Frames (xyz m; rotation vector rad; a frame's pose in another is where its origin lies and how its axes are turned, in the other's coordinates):
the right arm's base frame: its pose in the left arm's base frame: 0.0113 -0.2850 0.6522 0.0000 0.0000 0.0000
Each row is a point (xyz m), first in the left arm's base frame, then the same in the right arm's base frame.
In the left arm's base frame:
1: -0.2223 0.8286 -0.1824
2: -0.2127 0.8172 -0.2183
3: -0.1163 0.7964 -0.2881
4: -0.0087 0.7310 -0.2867
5: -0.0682 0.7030 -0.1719
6: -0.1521 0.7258 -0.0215
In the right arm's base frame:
1: -0.2336 1.1136 -0.8346
2: -0.2240 1.1022 -0.8705
3: -0.1276 1.0814 -0.9403
4: -0.0200 1.0160 -0.9389
5: -0.0795 0.9880 -0.8241
6: -0.1634 1.0108 -0.6737

